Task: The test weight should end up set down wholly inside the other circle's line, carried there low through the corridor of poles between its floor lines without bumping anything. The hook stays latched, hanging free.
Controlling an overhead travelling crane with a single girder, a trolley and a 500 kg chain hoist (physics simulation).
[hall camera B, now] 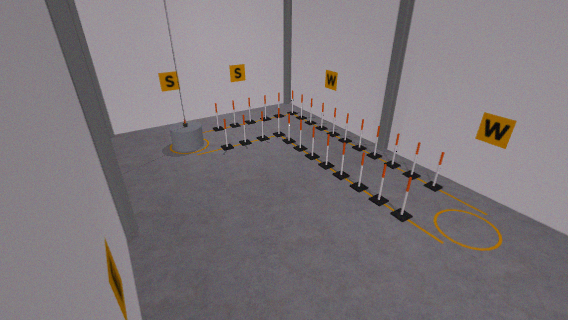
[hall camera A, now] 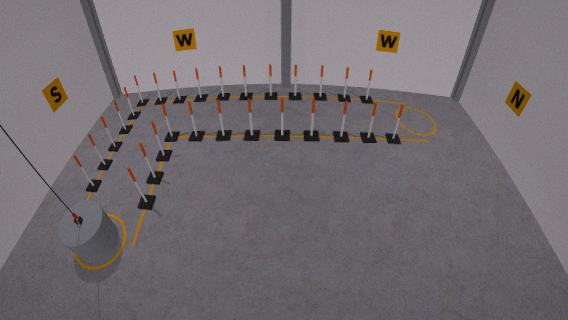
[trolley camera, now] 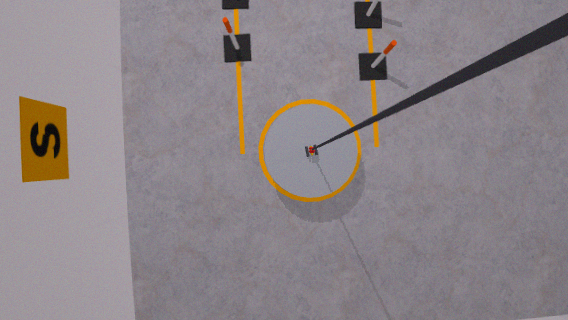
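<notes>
The grey cylindrical test weight [hall camera A: 102, 240] [hall camera B: 187, 141] [trolley camera: 285, 150] is upright over the near orange circle [hall camera A: 125, 235] [trolley camera: 310, 101], and in the trolley view its top fits inside that line. A gap under it cannot be made out. My hook [hall camera A: 78, 219] [hall camera B: 185, 124] [trolley camera: 312, 151] is at the middle of its top, shut on the weight, with the chain straight above. The other circle [hall camera A: 435, 126] [hall camera B: 455, 210] lies at the far end of the corridor. The corridor's floor lines [trolley camera: 240, 110] start beside the near circle; the corridor turns one corner.
Red-and-white poles on black bases line both sides of the corridor; the closest ones [hall camera A: 141, 190] [trolley camera: 233, 37] stand just beyond the weight. The south wall [trolley camera: 75, 240] is beside the near circle, and the west wall [hall camera A: 240, 50] runs along the long leg.
</notes>
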